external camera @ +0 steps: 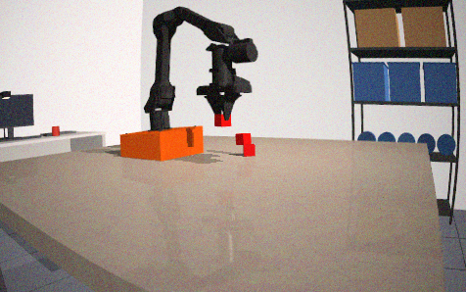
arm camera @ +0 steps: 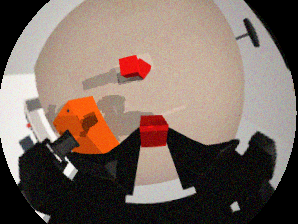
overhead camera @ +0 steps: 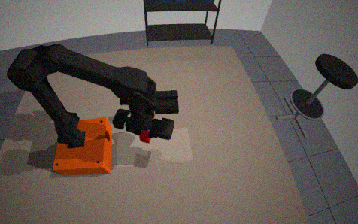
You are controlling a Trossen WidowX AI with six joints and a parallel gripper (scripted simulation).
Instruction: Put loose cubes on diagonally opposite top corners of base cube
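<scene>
Now: gripper tip 110 mm to the right of the red base cube, 90 mm above it and 20 mm short of it.
</scene>
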